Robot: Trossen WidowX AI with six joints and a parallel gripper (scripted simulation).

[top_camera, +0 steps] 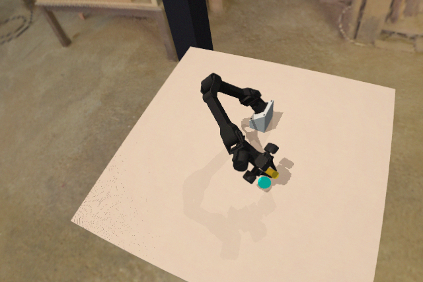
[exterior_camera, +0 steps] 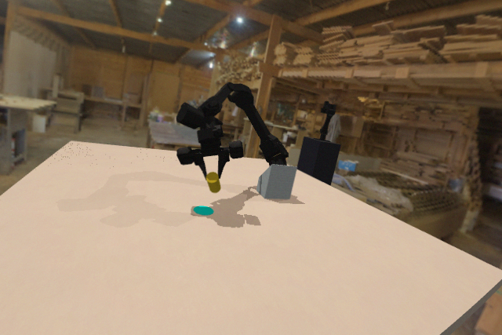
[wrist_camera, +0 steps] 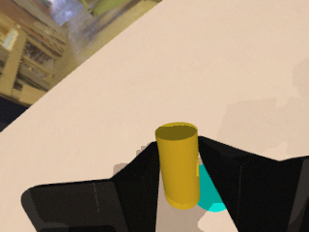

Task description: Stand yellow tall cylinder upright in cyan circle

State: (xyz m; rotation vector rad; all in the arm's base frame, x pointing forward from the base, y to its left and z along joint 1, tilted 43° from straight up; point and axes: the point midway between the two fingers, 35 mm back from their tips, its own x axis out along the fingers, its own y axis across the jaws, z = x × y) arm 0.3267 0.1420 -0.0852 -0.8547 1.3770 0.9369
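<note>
My gripper tip is 110 mm above the cyan circle and 40 mm to the left of it. Round my gripper tip: yellow tall cylinder 10 mm to the right, 10 mm below, 10 mm behind.
</note>
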